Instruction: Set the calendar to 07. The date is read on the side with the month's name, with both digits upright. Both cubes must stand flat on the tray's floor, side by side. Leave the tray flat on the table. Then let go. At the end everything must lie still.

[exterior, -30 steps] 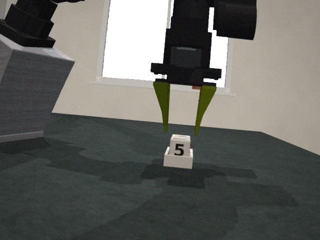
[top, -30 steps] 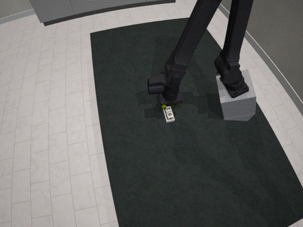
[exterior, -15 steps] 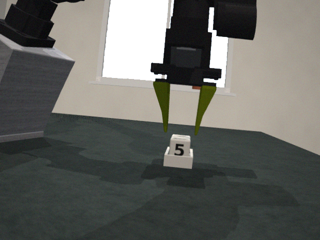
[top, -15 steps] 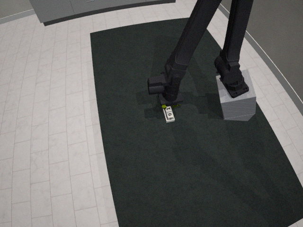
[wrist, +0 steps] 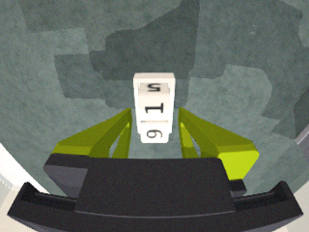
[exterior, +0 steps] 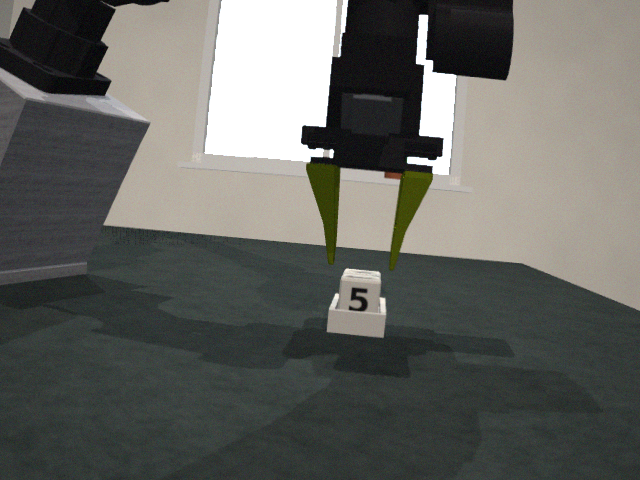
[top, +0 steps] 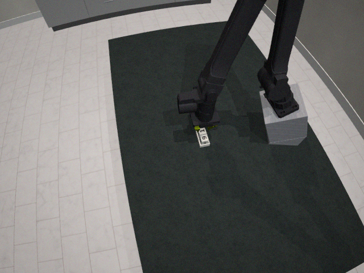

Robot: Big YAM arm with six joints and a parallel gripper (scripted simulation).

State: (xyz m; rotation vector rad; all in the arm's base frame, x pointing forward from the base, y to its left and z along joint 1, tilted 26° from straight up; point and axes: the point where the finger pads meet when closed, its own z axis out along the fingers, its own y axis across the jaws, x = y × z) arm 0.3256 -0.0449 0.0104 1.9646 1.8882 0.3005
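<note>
Now: the small white tray 2 cm to the left of my hand and 5 cm below it.
</note>
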